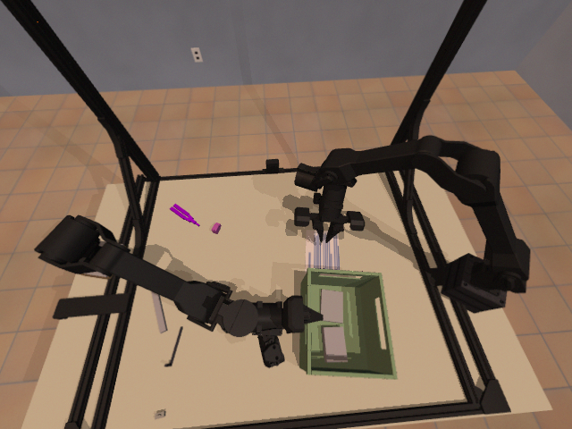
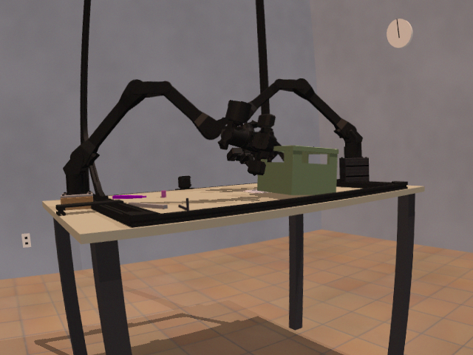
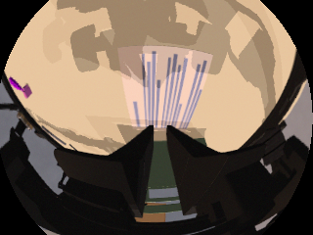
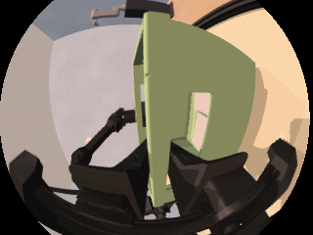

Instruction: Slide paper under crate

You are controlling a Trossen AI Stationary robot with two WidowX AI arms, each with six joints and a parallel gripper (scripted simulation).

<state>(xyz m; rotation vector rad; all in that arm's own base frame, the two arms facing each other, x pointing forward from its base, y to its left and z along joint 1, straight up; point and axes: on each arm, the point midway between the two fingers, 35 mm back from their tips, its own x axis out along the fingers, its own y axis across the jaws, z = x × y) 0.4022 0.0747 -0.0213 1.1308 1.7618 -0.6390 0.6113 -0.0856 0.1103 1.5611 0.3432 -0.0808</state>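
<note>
My left hand is 3 cm short of the sheet of paper and 9 cm above it. Also, from my left hand: grey bar (22 cm ahead, 46 cm to the right, 8 cm below); then green plastic crate (23 cm ahead, 3 cm to the left, 1 cm below); then small purple block (3 cm behind, 34 cm to the right, 8 cm below).
</note>
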